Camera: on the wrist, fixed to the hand. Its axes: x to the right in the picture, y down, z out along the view.
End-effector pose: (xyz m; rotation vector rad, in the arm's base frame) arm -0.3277 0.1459 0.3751 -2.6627 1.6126 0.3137
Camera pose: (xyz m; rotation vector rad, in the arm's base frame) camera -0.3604 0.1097 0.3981 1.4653 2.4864 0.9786
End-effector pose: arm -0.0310 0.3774 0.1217 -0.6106 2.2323 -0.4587
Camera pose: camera -0.0682 0.4122 0.1041 1.7958 0.3436 1.1420
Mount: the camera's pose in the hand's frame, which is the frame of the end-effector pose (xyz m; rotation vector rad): 0.0130 0.0478 -0.0213 -0.1237 -1.0398 2.8689
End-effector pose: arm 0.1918 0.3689 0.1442 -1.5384 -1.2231 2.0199
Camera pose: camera 0.2174 0.3593 0.0977 0.4071 -0.8578 -0.7397
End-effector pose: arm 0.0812 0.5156 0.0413 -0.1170 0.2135 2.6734
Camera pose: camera 0.0493 0.4753 0.0251 -0.8173 0.1526 -0.5691
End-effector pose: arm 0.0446 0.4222 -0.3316 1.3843 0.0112 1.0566
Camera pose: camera 0.0116 0.4385 -0.2922 -0.4160 2.0629 -1.0678
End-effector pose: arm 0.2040 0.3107 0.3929 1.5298 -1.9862 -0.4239
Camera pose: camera 0.1786 0.3143 0.4403 2.2333 2.0063 -0.1330
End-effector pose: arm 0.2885 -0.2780 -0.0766 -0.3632 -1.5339 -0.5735
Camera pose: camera 0.3321 -0.2524 -0.0580 -2.3396 -0.2950 1.9836
